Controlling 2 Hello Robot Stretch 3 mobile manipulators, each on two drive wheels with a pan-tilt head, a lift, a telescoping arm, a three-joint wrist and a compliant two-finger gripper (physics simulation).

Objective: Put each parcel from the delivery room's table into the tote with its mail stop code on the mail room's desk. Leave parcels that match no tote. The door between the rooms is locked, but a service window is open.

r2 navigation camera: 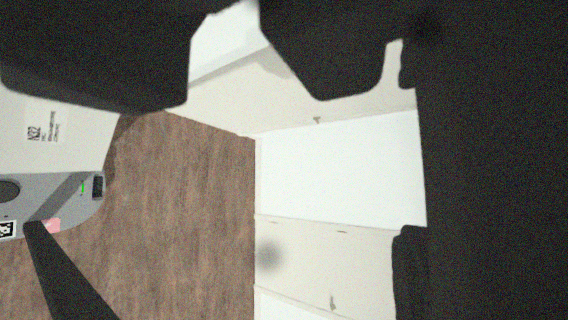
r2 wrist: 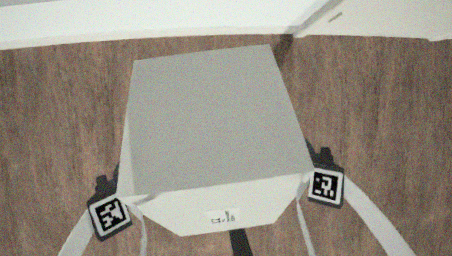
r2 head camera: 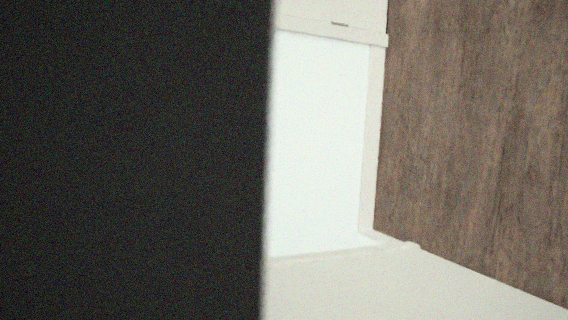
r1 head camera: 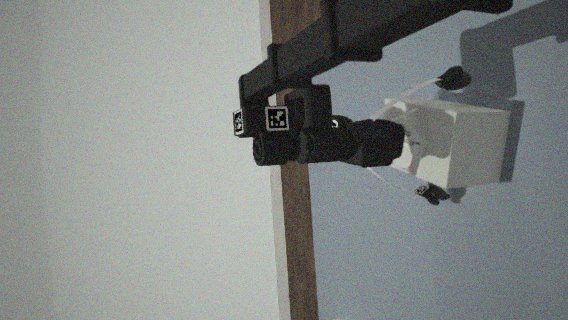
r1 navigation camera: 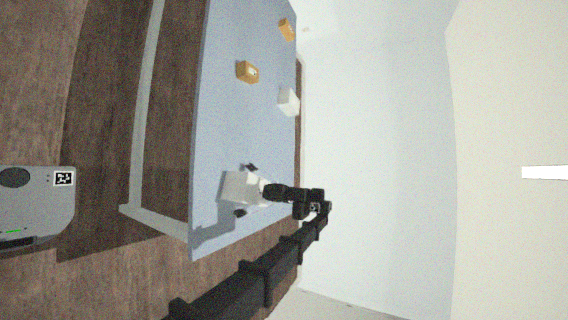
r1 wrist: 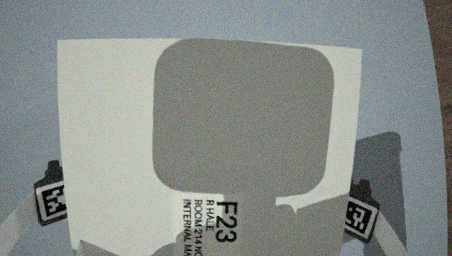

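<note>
In the r1 wrist view the white parcel F23 (r1 head camera: 480,145) (r1 navigation camera: 240,187) (r1 wrist: 110,125) rests on the blue table (r1 head camera: 380,260) (r1 navigation camera: 240,125) (r1 wrist: 110,20). The r1 gripper (r1 head camera: 442,135) (r1 navigation camera: 245,190) (r1 wrist: 207,210) is open, with one finger on each side of this parcel. In the r1 head view a gap shows beside the upper finger. The r2 gripper (r2 wrist: 217,197) is shut on the white parcel N32 (r2 navigation camera: 92,145) (r2 wrist: 215,115) and holds it above the floor. Its fingers are hidden in the r2 navigation view. The totes do not show.
Two orange parcels (r1 navigation camera: 247,72) (r1 navigation camera: 286,30) and another white parcel (r1 navigation camera: 288,102) stand farther along the blue table. The r1 base (r1 navigation camera: 35,205) is beside the table. Pale walls (r2 head camera: 320,140) (r2 navigation camera: 340,170) stand beside r2, whose base (r2 navigation camera: 75,200) shows below its parcel.
</note>
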